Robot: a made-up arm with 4 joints.
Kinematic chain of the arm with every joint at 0, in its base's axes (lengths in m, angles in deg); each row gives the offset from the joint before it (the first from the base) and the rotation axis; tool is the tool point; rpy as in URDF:
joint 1: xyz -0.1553 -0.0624 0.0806 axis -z
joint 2: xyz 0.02 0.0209 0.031 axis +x
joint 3: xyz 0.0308 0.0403 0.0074 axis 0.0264 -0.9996 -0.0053
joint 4: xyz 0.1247 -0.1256 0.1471 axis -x
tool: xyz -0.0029 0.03 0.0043 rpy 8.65 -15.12 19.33
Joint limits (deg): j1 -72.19..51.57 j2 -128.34..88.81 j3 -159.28..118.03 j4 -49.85..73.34
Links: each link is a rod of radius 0.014 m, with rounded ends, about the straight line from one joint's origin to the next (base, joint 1, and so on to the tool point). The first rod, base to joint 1, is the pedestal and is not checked.
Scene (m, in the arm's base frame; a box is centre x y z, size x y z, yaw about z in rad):
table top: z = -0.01
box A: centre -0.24 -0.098 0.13 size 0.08 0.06 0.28 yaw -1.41
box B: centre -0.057 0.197 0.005 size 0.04 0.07 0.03 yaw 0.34
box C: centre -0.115 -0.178 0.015 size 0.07 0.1 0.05 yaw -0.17
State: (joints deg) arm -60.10 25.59 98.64 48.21
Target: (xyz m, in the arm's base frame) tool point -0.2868 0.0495 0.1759
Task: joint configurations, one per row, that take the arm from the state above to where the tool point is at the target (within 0.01 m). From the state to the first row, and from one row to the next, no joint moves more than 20 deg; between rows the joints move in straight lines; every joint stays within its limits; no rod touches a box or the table.
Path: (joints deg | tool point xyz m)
1: -56.08 20.06 81.40 45.79 | -0.1106 -0.1603 0.2237
2: -52.06 14.53 64.16 43.37 | -0.0951 -0.1241 0.2605
3: -48.04 9.01 46.92 40.95 | -0.0767 -0.0806 0.2829
4: -44.02 3.48 29.68 38.53 | -0.0537 -0.0358 0.2883
5: -40.01 -2.05 12.43 36.11 | -0.0262 0.0033 0.2764
6: -35.99 -7.58 -4.81 33.69 | 0.0043 0.0301 0.2490
7: -31.97 -13.11 -22.05 31.27 | 0.0342 0.0397 0.2099
8: -31.20 -26.06 -4.29 32.96 | -0.0135 0.0556 0.2559
9: -30.42 -39.01 13.47 34.66 | -0.0761 0.0755 0.2771
10: -29.65 -51.96 31.23 36.35 | -0.1432 0.0907 0.2723
11: -28.88 -64.91 48.98 38.04 | -0.2051 0.0935 0.2465
12: -28.11 -77.86 66.74 39.74 | -0.2543 0.0795 0.2103
13: -27.34 -90.81 84.50 41.43 | -0.2868 0.0495 0.1759

